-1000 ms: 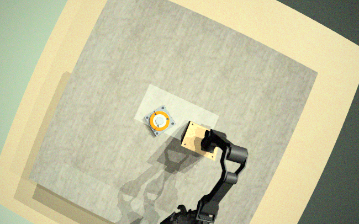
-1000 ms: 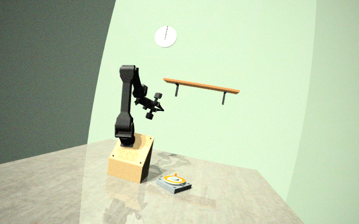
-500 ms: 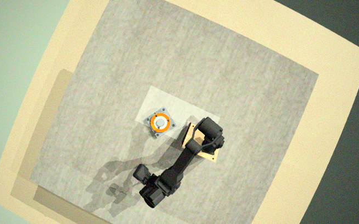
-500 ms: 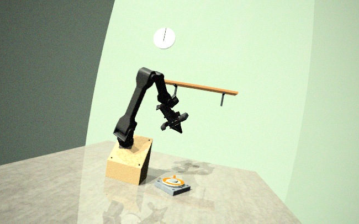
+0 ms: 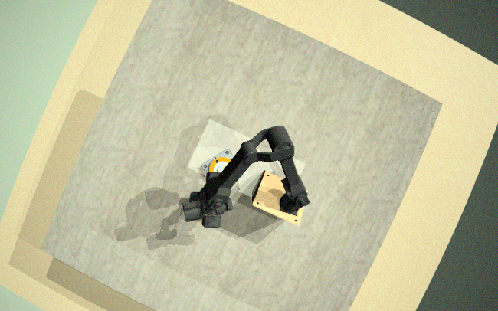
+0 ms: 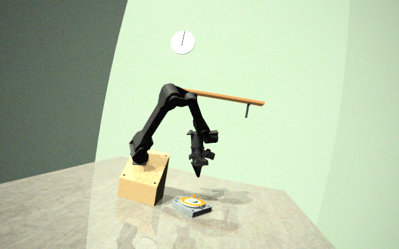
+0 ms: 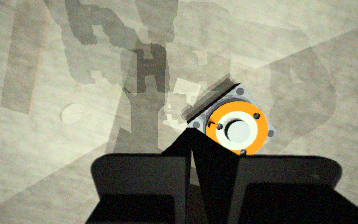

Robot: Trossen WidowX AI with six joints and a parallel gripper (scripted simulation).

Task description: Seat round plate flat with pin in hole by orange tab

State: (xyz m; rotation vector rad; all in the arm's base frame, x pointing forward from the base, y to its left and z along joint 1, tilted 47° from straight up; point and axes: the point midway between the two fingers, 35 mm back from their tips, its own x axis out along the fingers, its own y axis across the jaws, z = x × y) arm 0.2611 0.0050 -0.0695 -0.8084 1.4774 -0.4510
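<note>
The base is 100 mm below my gripper tip, 90 mm to the right of it and 10 mm behind it.
</note>
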